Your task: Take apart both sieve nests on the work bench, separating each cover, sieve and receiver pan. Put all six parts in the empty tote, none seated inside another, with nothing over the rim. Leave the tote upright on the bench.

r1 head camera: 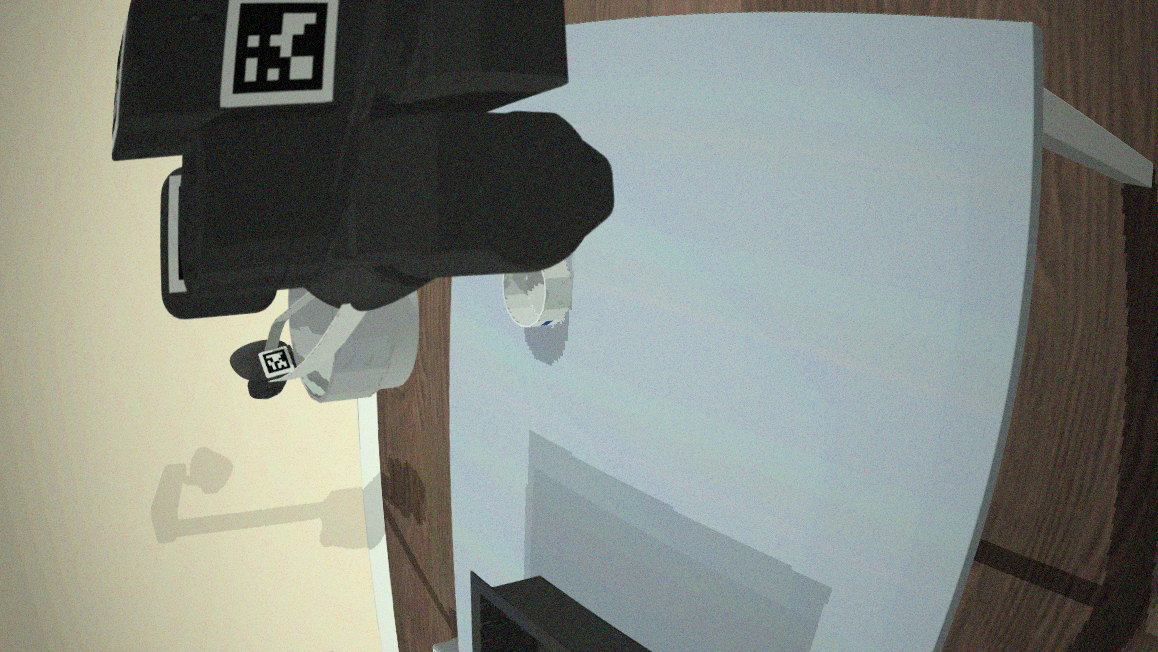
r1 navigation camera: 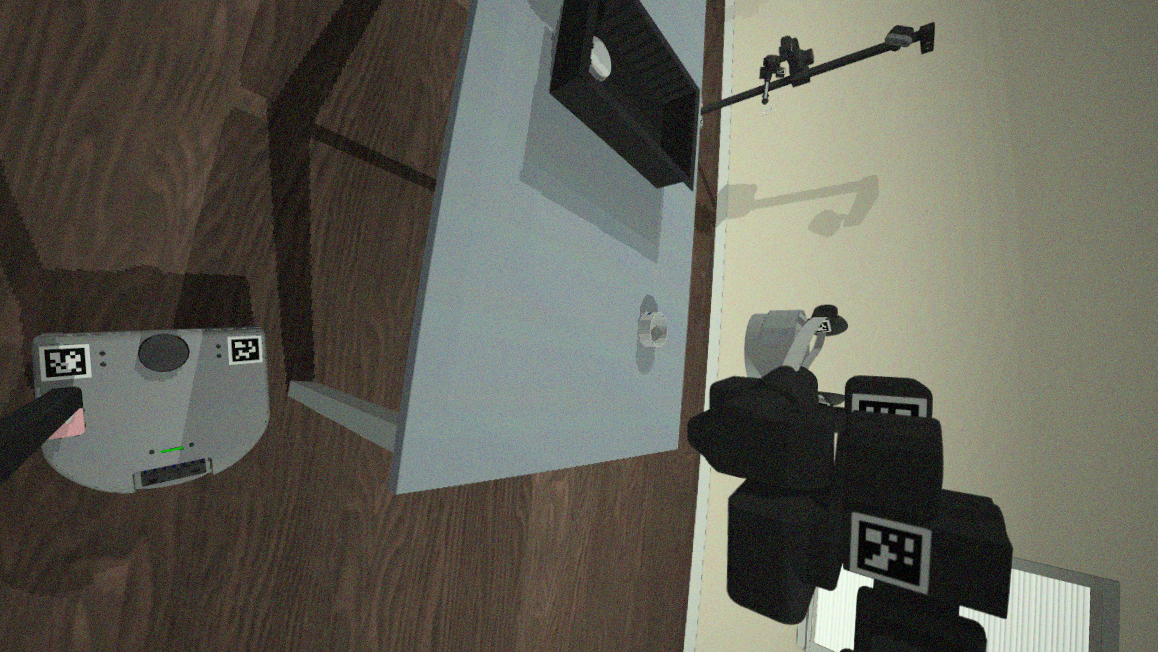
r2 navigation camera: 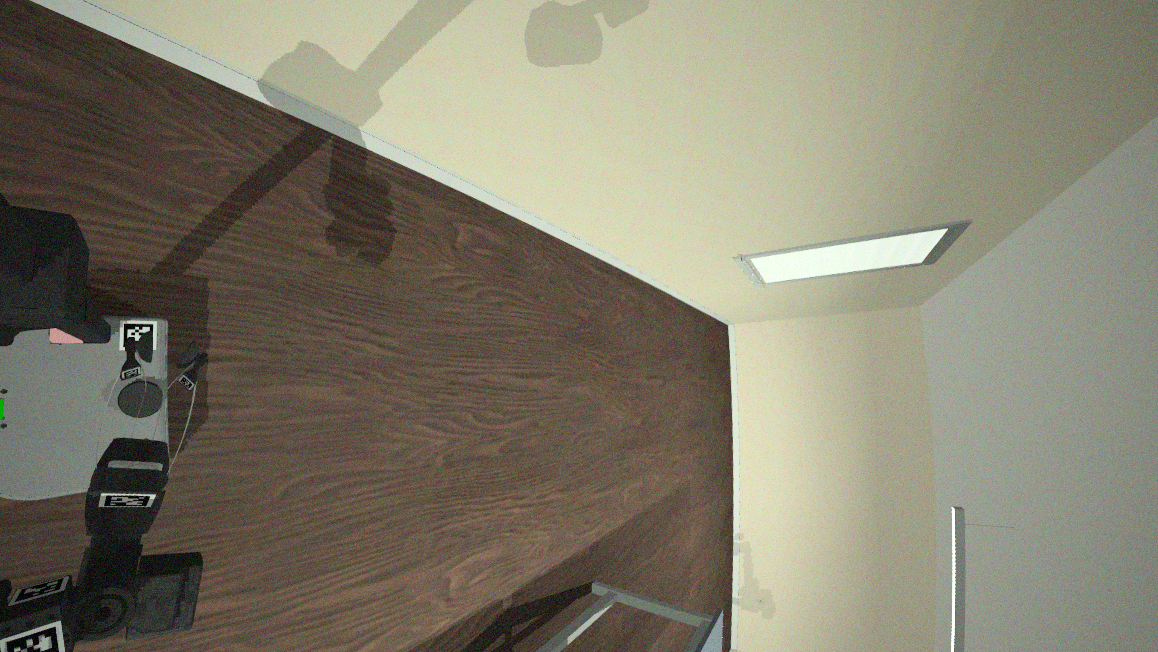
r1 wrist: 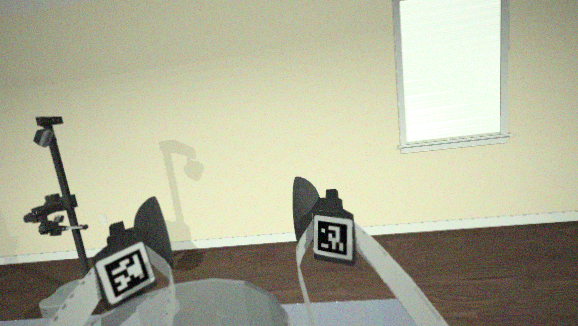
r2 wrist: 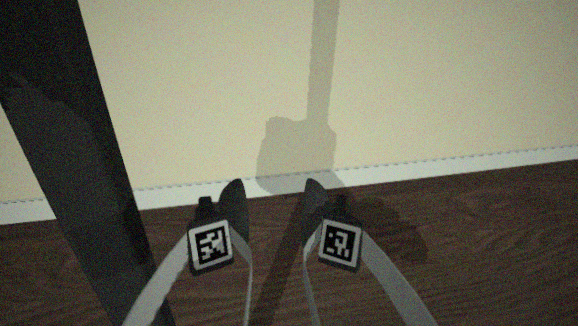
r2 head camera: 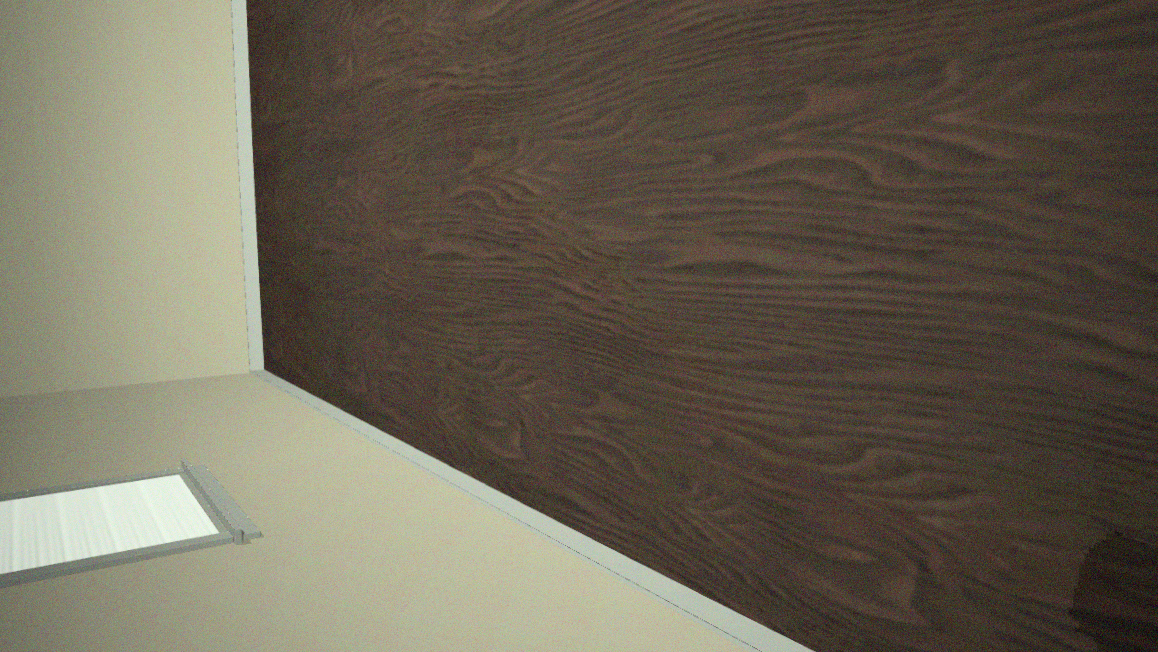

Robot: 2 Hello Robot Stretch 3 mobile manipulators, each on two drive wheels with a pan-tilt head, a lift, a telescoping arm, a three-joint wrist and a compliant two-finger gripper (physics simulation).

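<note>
r1's gripper (r1 navigation camera: 828, 360) (r1 wrist: 227, 225) is shut on a wide grey round sieve part (r1 head camera: 368, 348) (r1 navigation camera: 765, 340) (r1 wrist: 230, 302), held raised near the wall side of the work bench (r1 head camera: 769, 242) (r1 navigation camera: 502, 364). I cannot tell which part it is or whether it is a stack. A small pale ring-shaped part (r1 head camera: 559, 287) (r1 navigation camera: 645, 332) stands on the bench. The black tote (r1 head camera: 559, 619) (r1 navigation camera: 599, 113) is upright on the bench, with a whitish round part (r1 navigation camera: 599, 58) inside, partly hidden by its wall. r2's gripper (r2 navigation camera: 168, 352) (r2 wrist: 274, 215) is open, off the bench.
r2's dark mast (r1 navigation camera: 850, 60) (r1 wrist: 65, 185) stands beyond the tote, near the wall. r1's base (r1 navigation camera: 214, 404) is beside the bench's long edge. In r2's navigation view the bench's leg frame (r2 navigation camera: 652, 600) shows at the bottom. r1's black wrist covers part of its head view.
</note>
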